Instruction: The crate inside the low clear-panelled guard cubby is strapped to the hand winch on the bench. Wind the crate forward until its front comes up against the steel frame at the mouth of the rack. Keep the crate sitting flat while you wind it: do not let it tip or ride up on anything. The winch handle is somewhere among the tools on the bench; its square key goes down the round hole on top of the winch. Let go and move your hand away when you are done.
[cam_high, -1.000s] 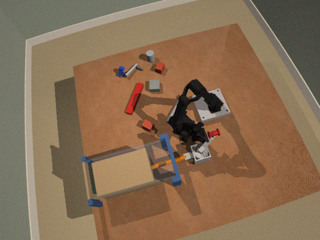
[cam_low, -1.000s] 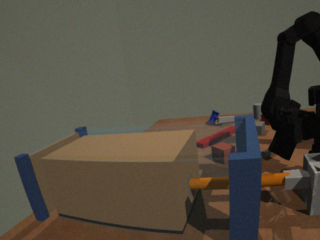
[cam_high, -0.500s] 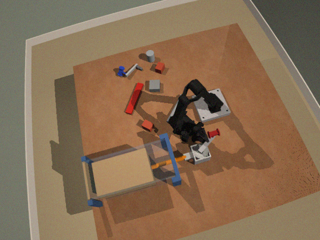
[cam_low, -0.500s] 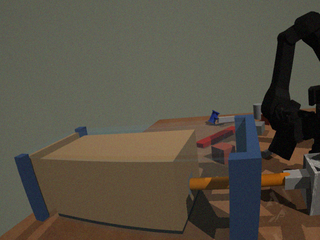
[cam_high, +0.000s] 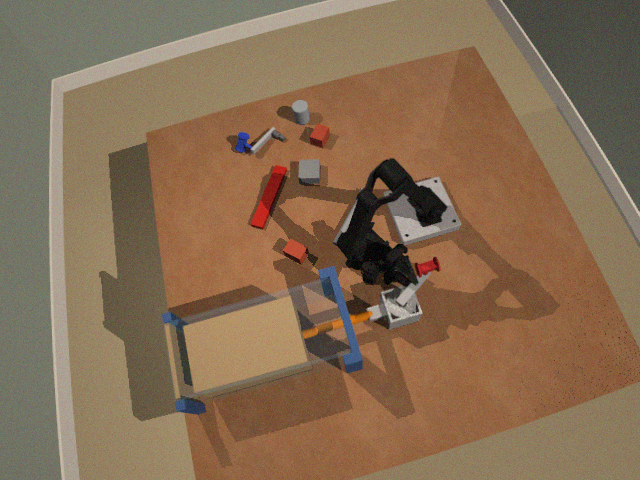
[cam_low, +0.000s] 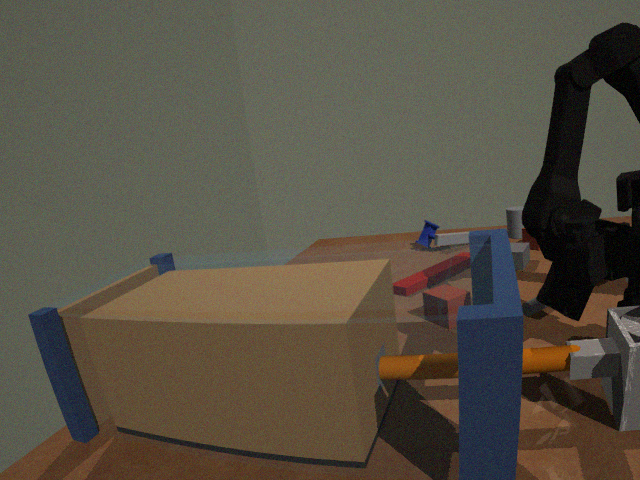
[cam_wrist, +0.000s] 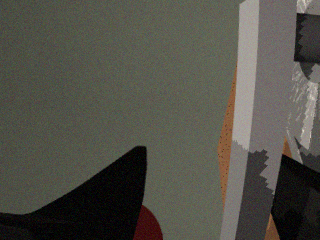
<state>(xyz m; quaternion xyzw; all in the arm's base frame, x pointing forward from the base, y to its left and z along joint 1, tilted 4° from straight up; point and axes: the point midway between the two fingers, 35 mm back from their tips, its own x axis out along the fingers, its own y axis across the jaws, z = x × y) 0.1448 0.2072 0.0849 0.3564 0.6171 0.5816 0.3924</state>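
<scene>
Right now my gripper tip is 10 mm past the winch handle, 10 mm to the left of it and 10 mm above it. From my gripper tip the other things lie so: red knob (40 mm behind, 30 mm to the right, 20 mm above); then grey winch (30 mm ahead, 10 mm to the left, 100 mm below); then blue frame (210 mm ahead, 20 mm to the left, 20 mm below).
</scene>
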